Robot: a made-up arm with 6 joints.
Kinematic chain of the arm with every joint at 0, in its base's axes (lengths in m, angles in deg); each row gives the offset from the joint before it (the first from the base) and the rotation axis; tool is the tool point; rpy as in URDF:
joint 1: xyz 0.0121 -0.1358 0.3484 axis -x
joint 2: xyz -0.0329 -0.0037 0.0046 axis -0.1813 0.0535 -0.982
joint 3: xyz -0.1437 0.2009 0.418 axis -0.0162 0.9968 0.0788
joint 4: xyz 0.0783 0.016 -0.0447 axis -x
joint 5: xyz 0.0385 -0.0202 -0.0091 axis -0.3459 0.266 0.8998
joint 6: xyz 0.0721 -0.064 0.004 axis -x
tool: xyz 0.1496 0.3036 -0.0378 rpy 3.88 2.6 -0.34
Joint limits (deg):
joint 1: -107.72..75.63
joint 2: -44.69..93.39
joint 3: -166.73..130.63
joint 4: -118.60..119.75
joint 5: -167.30..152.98
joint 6: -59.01..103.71
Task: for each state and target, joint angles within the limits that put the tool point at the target. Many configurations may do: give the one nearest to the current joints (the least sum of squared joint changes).
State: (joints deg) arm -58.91 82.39 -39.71 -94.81 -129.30 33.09
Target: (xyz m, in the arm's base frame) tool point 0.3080 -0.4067 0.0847
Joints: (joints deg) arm -88.45 93.39 -37.66 -88.15 -125.10 30.98
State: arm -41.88 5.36 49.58 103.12 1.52 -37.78
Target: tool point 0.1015 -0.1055 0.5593
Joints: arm -66.18 6.52 19.20 112.27 -2.61 -21.85
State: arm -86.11 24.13 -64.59 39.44 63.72 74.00
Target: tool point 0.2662 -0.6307 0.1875
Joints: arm -100.49 27.12 -68.87 24.15 60.09 80.52
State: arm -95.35 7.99 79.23 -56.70 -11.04 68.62
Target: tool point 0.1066 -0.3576 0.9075
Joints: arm -107.01 43.90 92.16 -68.28 8.52 64.58
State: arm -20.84 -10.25 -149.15 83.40 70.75 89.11
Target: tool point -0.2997 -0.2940 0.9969
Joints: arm 1.39 -0.48 -141.65 71.62 70.58 86.79
